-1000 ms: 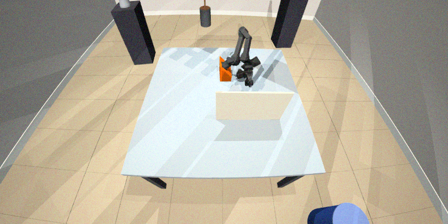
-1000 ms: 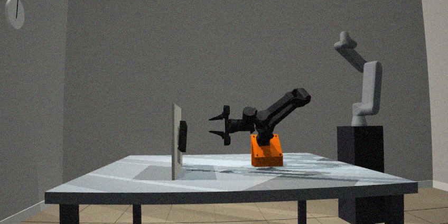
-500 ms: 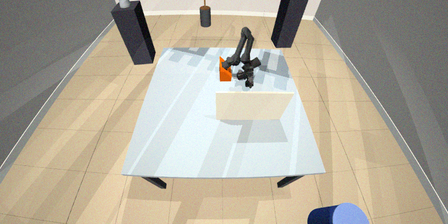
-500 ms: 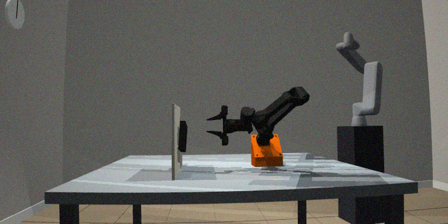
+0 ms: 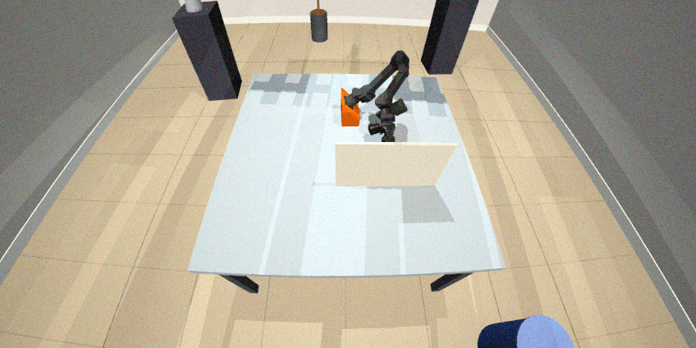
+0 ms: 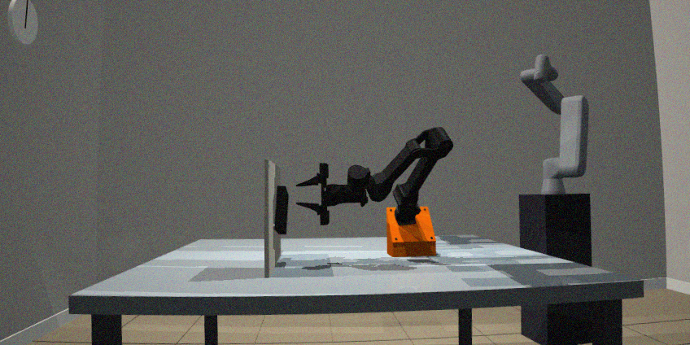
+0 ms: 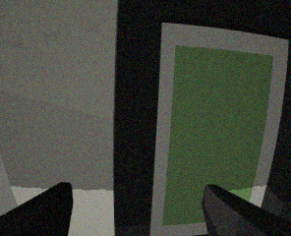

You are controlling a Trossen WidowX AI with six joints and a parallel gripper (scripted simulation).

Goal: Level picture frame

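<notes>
The picture frame lies 5 cm below my gripper tip and 5 cm ahead of it. From my gripper tip the other things lie so: wall panel: 6 cm below, 6 cm ahead.
</notes>
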